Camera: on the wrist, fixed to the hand. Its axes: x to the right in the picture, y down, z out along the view.
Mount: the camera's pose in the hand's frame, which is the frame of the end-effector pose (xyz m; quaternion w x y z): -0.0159 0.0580 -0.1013 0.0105 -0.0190 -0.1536 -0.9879
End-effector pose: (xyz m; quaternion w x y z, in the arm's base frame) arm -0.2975 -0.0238 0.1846 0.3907 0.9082 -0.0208 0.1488
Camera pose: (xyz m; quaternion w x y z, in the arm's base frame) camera -0.3473 0.0072 0.2867 0.1652 0.0455 0.8341 -0.5243
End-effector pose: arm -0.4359 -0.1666 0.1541 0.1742 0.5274 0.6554 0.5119
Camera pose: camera -0.4779 -0.2344 0.2408 0.6182 -0.5666 0.4914 -0.2353
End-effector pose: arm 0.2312 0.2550 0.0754 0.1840 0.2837 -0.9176 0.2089
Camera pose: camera 0.2310 0.3551 0.1376 0.0728 0.9381 0.2384 -0.2406
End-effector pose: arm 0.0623 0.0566 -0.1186 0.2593 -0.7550 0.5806 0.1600
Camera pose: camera -0.0038 -0.0004 -0.0394 0.2356 -0.5619 -0.7826 -0.1275
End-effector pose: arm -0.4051 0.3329 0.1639 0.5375 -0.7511 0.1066 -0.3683
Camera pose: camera -0.4703 0.2447 0.1208 0.3561 0.1800 0.8164 0.4175
